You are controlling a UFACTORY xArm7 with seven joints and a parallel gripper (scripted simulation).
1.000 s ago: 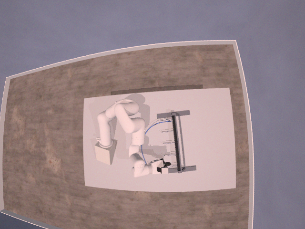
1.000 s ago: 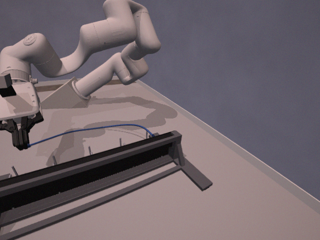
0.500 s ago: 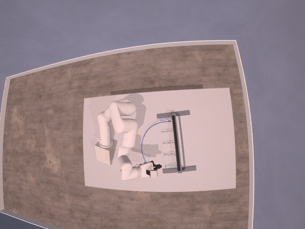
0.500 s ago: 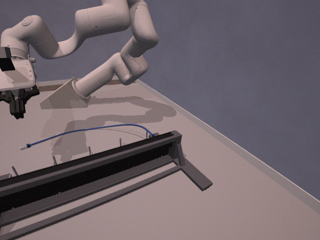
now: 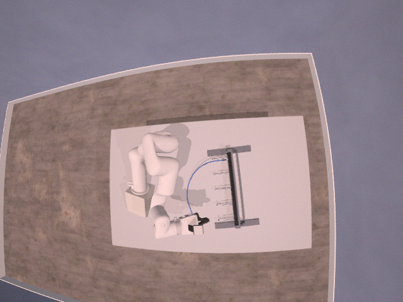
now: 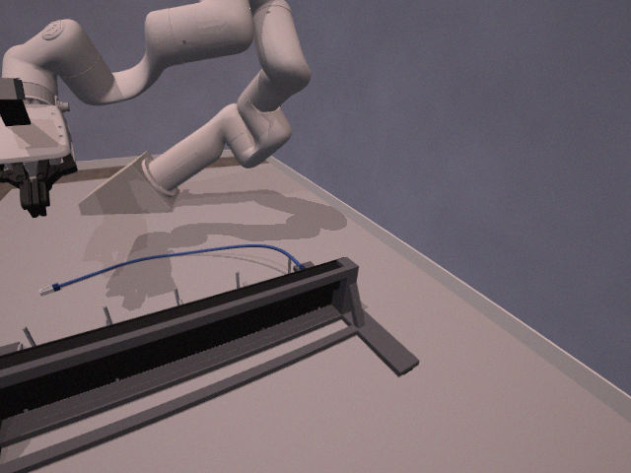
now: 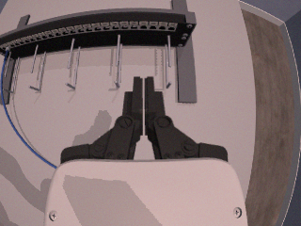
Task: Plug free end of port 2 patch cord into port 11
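Right now the plug is 8 cm behind my hand, 8 cm to the right of it and 20 cm below it.
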